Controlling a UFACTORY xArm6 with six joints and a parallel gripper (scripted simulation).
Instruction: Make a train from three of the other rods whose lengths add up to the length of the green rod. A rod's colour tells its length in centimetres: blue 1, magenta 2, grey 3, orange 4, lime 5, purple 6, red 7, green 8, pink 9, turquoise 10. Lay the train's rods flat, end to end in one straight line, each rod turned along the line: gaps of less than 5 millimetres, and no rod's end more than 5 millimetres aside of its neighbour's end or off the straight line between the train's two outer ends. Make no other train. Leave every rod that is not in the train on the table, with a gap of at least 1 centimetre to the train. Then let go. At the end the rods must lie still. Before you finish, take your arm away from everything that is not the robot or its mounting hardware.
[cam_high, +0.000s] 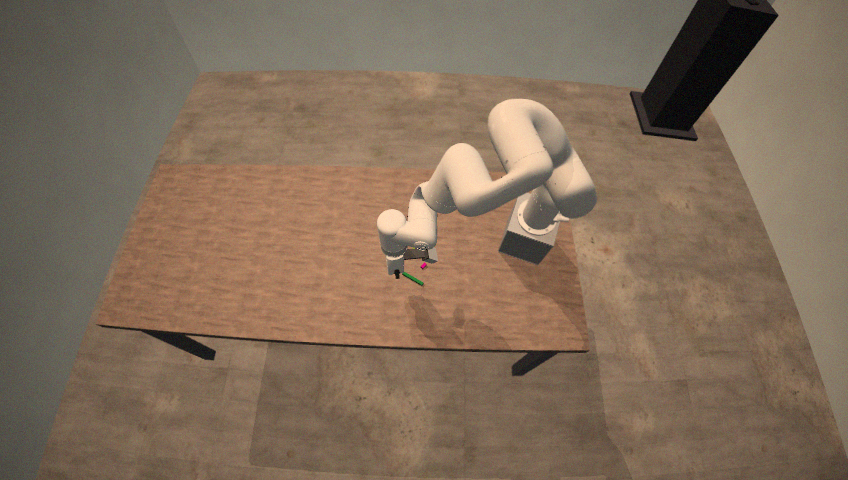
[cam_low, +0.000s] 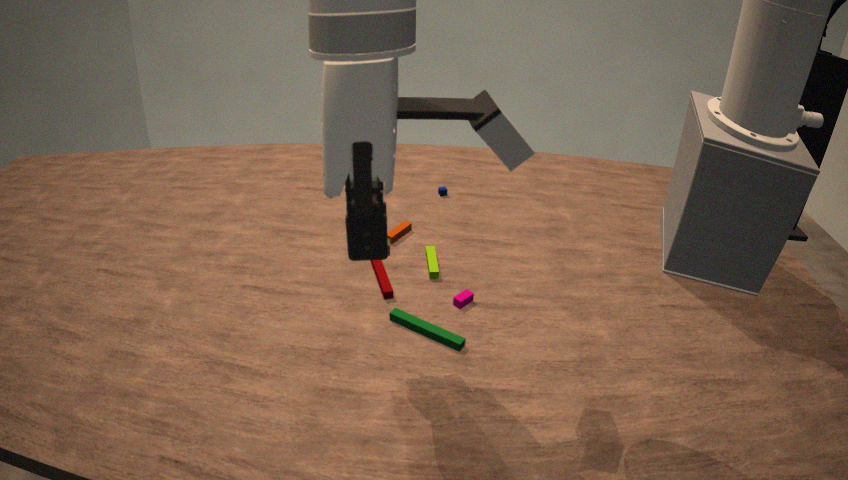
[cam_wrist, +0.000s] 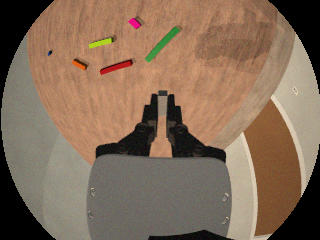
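Now: hand 300 mm to the left of the small blue rod, 120 mm above it and 40 mm past it. The rest, counted from my hand: red rod (120 mm below, 90 mm to the right, 10 mm ahead); then grey rod (20 mm below); then green rod (120 mm below, 50 mm behind, 20 mm to the right).
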